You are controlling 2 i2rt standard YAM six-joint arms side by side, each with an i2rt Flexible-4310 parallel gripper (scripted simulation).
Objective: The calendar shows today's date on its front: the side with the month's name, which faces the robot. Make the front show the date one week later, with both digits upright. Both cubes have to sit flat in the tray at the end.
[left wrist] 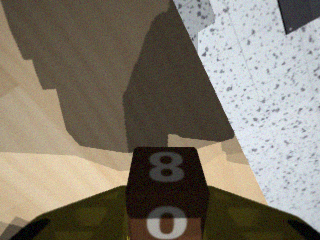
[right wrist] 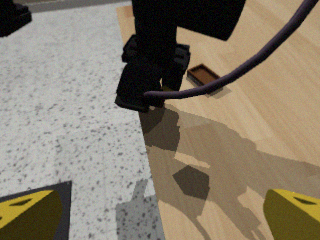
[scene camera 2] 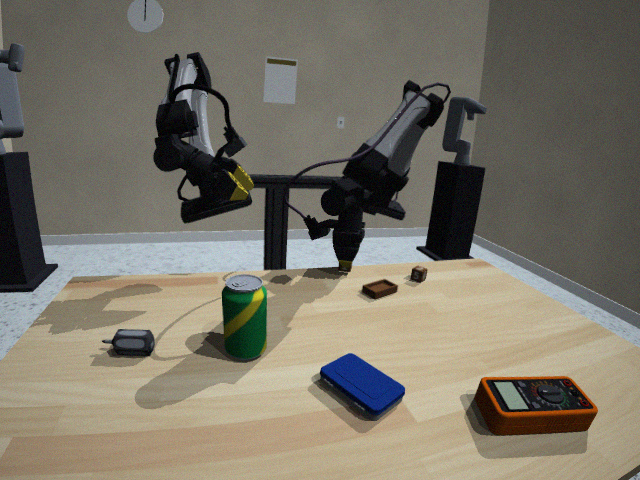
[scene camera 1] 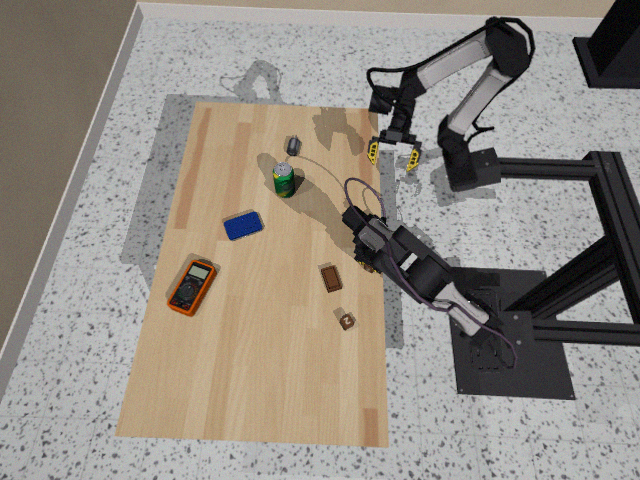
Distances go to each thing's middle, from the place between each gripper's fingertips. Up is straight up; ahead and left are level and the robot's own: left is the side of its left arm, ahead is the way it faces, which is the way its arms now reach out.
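Scene:
Left hand (scene camera 2: 347, 264): 40 cm short of the blue case (scene camera 2: 370, 391), 13 cm to the left of it, 2 cm above it. Dark mouse-like object (scene camera 2: 126, 341): 26 cm ahead of my left hand, 46 cm to the right of it, 1 cm below it.
Right hand (scene camera 2: 250, 192): 18 cm above the dark mouse-like object, 30 cm short of it, 22 cm to the left of it. Blue case: 44 cm ahead of my right hand, 11 cm to the left of it, 18 cm below it.

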